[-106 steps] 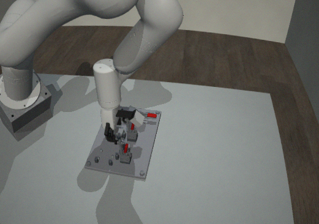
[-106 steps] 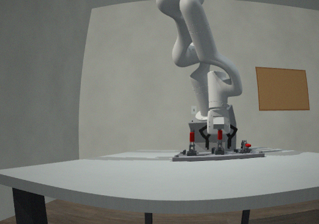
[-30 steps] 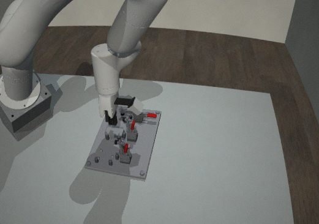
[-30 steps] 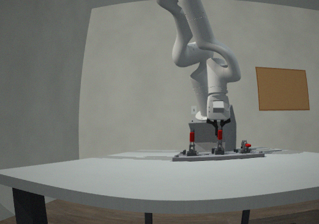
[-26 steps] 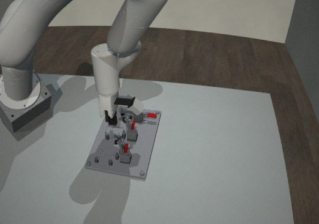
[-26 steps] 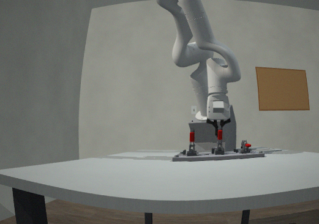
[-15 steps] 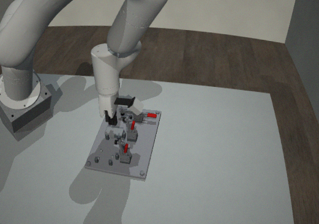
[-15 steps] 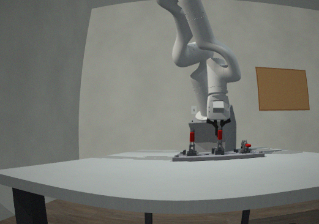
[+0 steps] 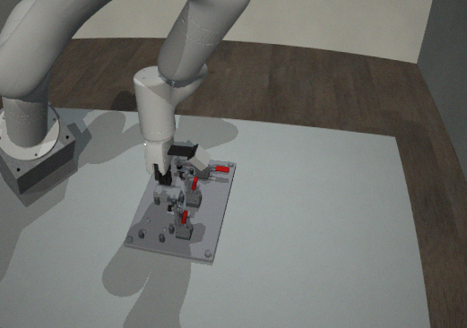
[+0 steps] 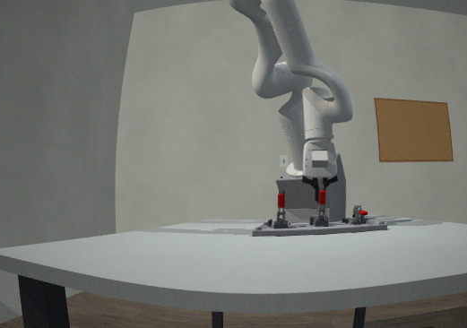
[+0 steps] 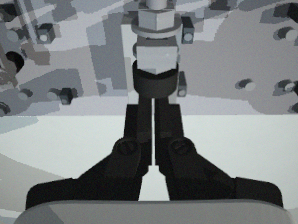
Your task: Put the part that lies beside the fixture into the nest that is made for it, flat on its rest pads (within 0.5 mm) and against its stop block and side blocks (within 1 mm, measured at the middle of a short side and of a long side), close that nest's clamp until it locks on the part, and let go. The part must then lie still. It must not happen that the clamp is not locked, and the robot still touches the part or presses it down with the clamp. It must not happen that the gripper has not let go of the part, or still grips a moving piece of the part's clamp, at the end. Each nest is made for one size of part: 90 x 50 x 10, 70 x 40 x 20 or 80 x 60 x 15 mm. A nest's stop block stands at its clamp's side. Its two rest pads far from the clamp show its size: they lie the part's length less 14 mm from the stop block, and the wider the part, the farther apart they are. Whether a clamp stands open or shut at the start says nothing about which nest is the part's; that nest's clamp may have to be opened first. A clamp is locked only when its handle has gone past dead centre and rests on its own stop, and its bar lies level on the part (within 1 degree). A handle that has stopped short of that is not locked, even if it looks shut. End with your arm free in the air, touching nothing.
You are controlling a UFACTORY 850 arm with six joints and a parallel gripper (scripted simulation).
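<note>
The part is 7 cm below my hand. Also, from my hand: fixture plate (4 cm ahead, 9 cm below).
</note>
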